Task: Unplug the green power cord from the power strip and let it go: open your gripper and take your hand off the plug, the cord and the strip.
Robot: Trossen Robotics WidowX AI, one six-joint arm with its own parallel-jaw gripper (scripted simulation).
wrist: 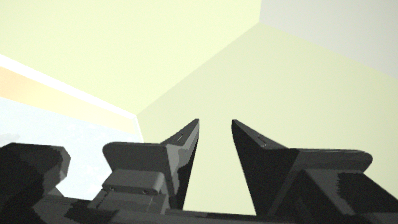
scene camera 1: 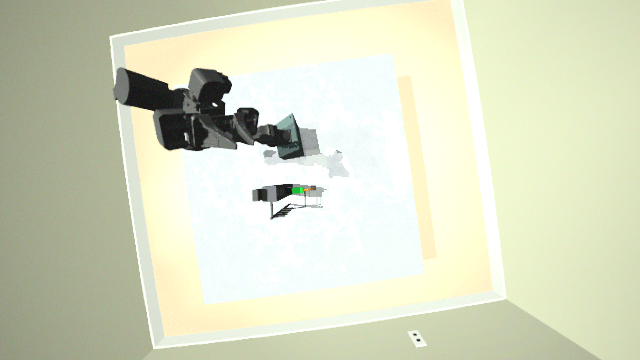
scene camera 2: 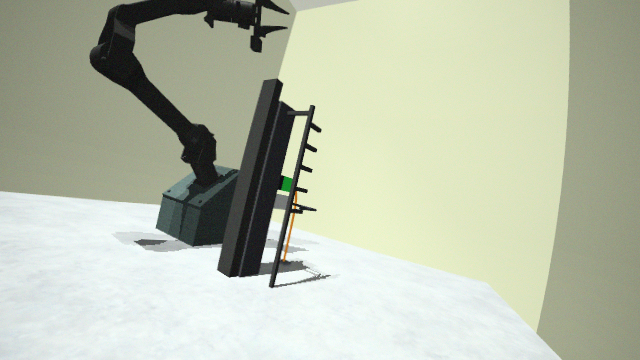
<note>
I see my gripper point(scene camera 1: 245, 145).
My gripper is seen too in the wrist view point(wrist: 215, 122).
</note>
